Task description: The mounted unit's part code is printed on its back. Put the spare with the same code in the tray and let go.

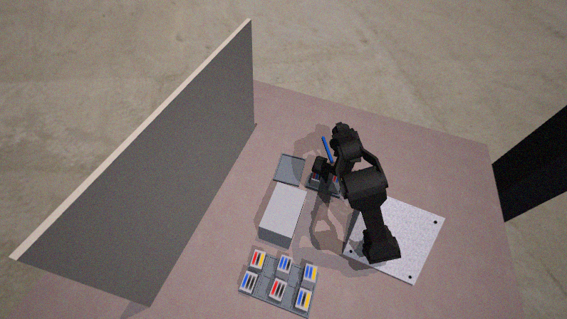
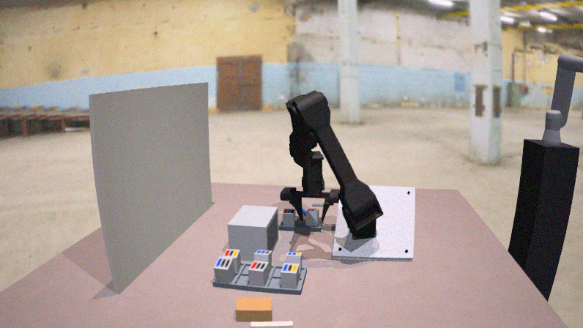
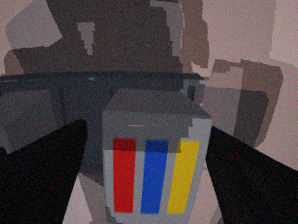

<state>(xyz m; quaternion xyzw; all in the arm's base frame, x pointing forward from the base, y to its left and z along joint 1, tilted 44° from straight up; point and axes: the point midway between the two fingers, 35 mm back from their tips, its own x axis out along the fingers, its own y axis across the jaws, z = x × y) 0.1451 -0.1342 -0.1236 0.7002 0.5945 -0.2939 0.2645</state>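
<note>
Now: the grey spare block 30 mm above my gripper tip. Round my gripper tip: grey mounted unit (190 mm to the left, 150 mm ahead, 30 mm above); grey tray (170 mm ahead, 30 mm to the right, 20 mm below); small grey bar (220 mm to the right, 20 mm below, 20 mm behind).
</note>
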